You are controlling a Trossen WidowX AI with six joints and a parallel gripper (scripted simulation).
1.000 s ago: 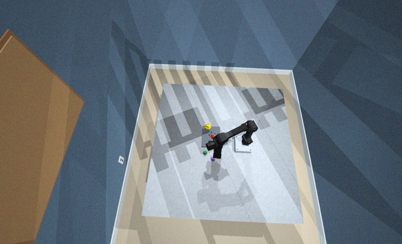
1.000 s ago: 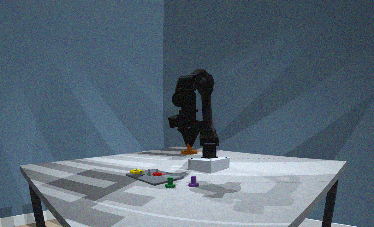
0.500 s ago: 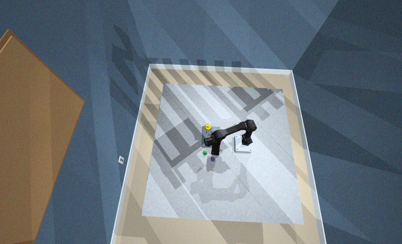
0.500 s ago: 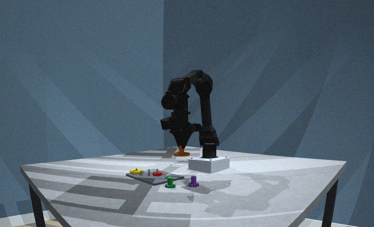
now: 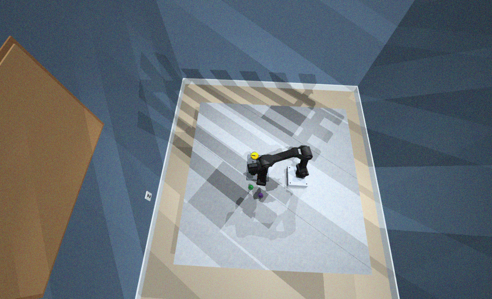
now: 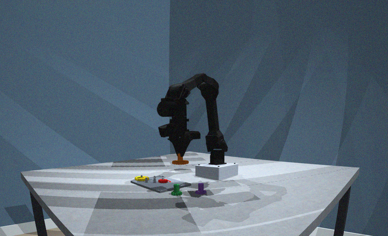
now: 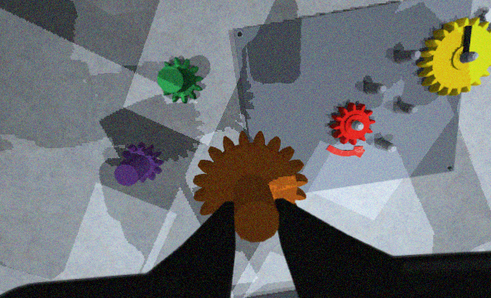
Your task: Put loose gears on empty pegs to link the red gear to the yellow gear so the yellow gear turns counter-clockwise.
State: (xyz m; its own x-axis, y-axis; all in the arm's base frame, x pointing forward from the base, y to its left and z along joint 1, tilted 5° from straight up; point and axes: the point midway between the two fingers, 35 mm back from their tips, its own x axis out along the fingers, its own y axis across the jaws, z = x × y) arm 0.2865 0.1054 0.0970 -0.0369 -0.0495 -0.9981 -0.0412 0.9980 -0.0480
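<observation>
My gripper tip is now 12 cm above the red gear, 10 cm to the left of it and 2 cm short of it. The rest, counted from my gripper tip: green gear (12 cm below, 6 cm to the left, 6 cm ahead); orange gear (1 cm below); purple gear (12 cm below, 11 cm to the left, 2 cm behind).
</observation>
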